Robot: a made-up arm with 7 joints.
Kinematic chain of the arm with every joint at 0, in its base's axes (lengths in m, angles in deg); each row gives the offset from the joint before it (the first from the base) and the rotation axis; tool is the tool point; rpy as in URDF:
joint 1: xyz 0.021 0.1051 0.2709 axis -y
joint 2: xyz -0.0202 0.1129 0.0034 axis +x
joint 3: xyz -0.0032 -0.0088 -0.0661 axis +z
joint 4: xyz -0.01 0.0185 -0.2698 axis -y
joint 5: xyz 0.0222 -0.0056 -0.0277 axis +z
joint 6: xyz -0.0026 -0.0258 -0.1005 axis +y
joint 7: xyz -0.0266 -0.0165 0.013 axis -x
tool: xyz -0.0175 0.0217 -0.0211 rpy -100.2 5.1 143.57
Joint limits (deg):
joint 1: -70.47..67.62
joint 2: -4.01..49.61
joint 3: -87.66..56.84
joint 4: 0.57..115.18
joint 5: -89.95..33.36
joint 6: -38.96..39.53
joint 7: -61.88..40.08
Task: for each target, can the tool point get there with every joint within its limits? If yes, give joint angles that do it. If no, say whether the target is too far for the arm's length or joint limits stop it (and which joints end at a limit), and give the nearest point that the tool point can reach.
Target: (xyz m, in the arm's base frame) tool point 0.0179 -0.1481 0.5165
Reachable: no: joint limits stop it (at a limit: joint 1, joint 2, joint 3, joint 4, joint 5, joint 6, joint 7) | nearest point -0.2132 0.0574 0.2432 | short by 0.413 m
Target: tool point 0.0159 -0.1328 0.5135
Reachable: no: joint limits stop it (at a limit: joint 1, joint 2, joint 3, joint 4, joint 5, joint 6, joint 7) | nearest point -0.2132 0.0574 0.2432 | short by 0.402 m
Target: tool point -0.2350 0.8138 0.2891
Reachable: no: too far | nearest point -0.2255 0.6314 0.2120 | short by 0.198 m
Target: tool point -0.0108 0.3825 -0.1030
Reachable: yes | joints -10.67 22.94 -11.77 51.53 -35.22 19.07 -48.30
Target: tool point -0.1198 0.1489 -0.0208
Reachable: yes | joints -34.69 5.33 -74.93 105.06 -65.05 14.09 -18.86
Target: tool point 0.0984 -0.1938 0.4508
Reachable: no: joint limits stop it (at a limit: joint 1, joint 2, joint 4, joint 5, joint 6, joint 7) | nearest point 0.2508 0.0712 0.2225 | short by 0.382 m
